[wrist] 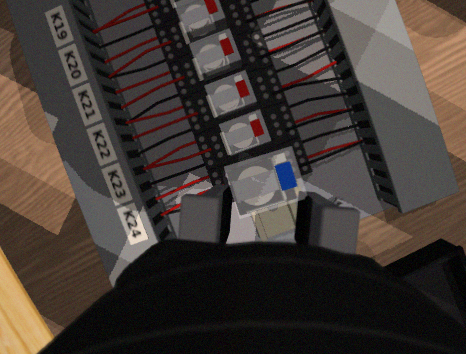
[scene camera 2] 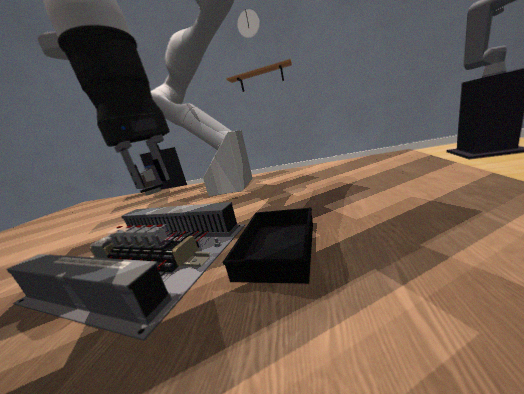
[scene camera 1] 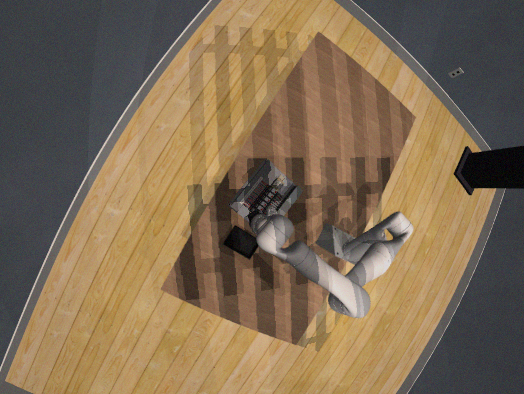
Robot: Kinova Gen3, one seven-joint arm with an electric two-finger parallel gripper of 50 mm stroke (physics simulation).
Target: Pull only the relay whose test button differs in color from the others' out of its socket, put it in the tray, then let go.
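Seen in the pictures: gripper, fingertip midpoint: (wrist: 263,212) (scene camera 2: 153,184); arm's base, origin of the base link: (scene camera 2: 228,143) (scene camera 1: 348,253).
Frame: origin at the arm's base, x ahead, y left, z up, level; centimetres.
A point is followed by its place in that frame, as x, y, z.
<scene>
The relay with a blue test button (wrist: 286,176) @(48.8, 9.5, 0.5) (scene camera 2: 149,175) @(50.1, 10.6, -0.9) is between my fingers, raised clear above the socket row. My gripper (scene camera 2: 152,186) @(50.3, 10.9, -2.3) (wrist: 263,212) @(50.3, 10.9, -2.3) is shut on it; in scene camera 1 the arm mostly hides the gripper. Several clear-cased relays with red buttons (wrist: 244,134) @(49.7, 7.3, -10.2) (scene camera 2: 155,233) @(51.0, 8.1, -10.5) stand in the black sockets. In the wrist view the held relay covers the near end of the row. The black tray (scene camera 1: 240,242) @(46.4, 28.3, -16.6) (scene camera 2: 270,272) @(54.0, 28.4, -15.3) (wrist: 431,272) @(40.1, 23.8, -16.7) stands beside the panel, and no relay shows in it. The gripper is not over the tray in scene camera 2.
The grey panel plate (scene camera 2: 185,282) @(55.1, 15.1, -16.7) carries two slotted wire ducts (scene camera 2: 82,280) @(61.8, 6.6, -10.8) (wrist: 400,150) @(40.8, 12.3, -10.7), red and black wires, and a beige end block (scene camera 2: 185,249) @(50.4, 12.5, -14.1). Labels K19 to K24 run along one duct. The arm's base (scene camera 2: 227,167) @(9.7, 2.1, -7.6) stands on the wooden table (scene camera 1: 320,100) @(56.2, -64.7, -17.0) behind the panel and tray.
</scene>
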